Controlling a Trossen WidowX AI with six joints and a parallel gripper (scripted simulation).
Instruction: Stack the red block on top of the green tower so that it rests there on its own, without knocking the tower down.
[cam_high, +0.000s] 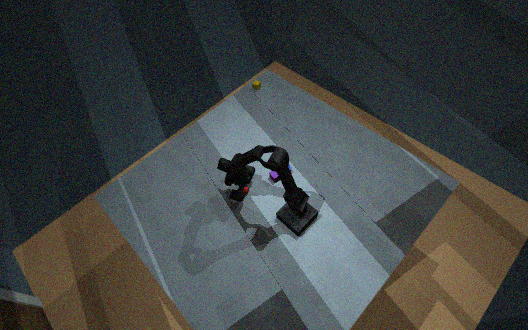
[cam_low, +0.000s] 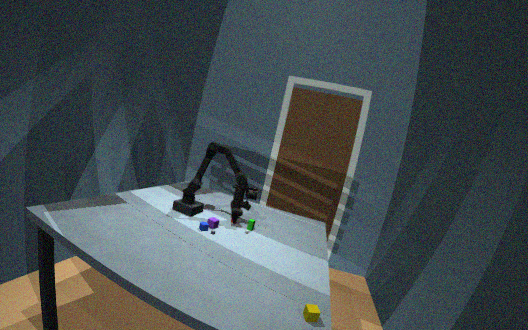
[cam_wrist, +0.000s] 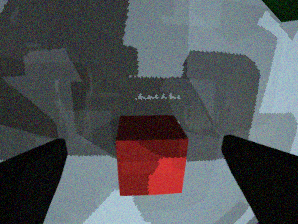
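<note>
My gripper tip is 10 mm below the red block. From my gripper tip the other things lie so: blue block (220 mm to the right, 100 mm behind, 10 mm above); purple block (160 mm to the right, 70 mm behind, 10 mm above); small white block (110 mm ahead, 100 mm to the right).
</note>
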